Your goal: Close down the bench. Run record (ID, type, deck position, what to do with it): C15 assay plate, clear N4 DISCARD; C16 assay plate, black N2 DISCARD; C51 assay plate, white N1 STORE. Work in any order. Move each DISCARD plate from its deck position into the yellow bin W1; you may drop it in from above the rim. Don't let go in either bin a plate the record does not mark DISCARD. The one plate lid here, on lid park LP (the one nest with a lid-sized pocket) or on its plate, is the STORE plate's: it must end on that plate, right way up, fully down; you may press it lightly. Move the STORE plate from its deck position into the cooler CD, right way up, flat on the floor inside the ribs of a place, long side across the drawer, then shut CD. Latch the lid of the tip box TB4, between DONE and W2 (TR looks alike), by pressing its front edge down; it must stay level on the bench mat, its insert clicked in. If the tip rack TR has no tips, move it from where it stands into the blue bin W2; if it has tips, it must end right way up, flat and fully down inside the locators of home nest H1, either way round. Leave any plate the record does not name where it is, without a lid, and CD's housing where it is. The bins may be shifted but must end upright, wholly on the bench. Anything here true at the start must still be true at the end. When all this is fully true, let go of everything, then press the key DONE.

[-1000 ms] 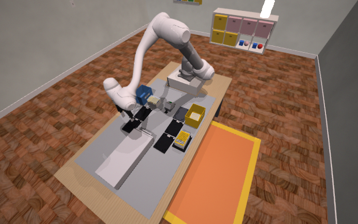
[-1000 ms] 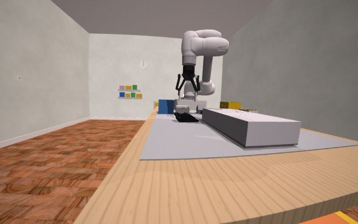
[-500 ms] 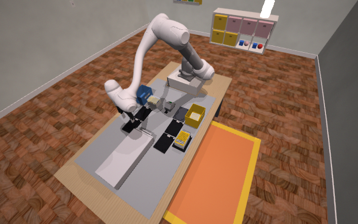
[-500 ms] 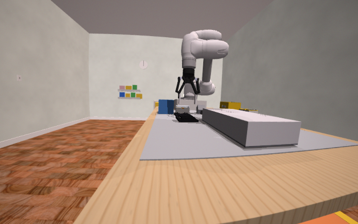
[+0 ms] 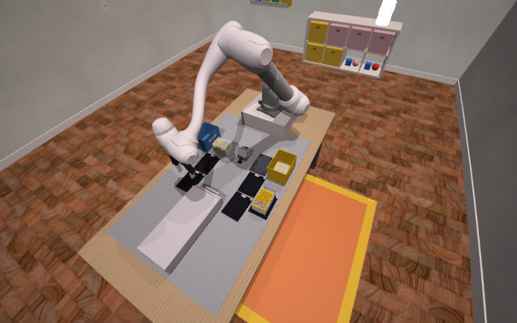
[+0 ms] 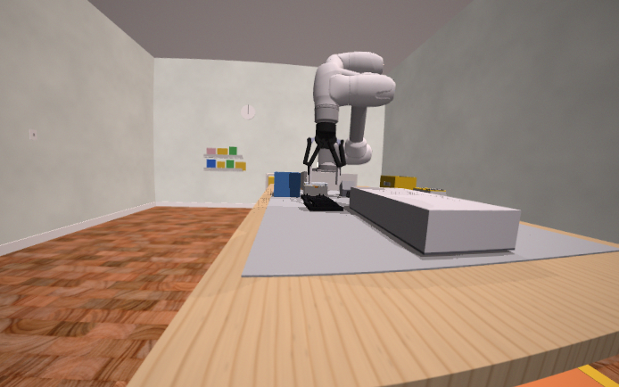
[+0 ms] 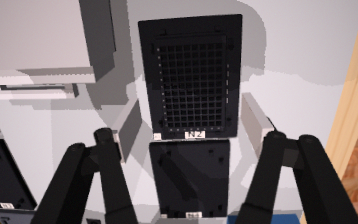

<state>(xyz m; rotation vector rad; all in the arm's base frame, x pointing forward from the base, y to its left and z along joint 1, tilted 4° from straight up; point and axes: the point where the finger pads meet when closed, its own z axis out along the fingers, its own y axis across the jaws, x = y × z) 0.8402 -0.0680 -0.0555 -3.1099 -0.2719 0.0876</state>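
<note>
My gripper is now 9 cm above the black assay plate. From my hand the other things lie so: plate lid: 9 cm ahead, 21 cm to the left, 8 cm below; black nest N4: 17 cm behind, 2 cm to the right, 10 cm below; white plate: 9 cm ahead, 21 cm to the left, 9 cm below.
</note>
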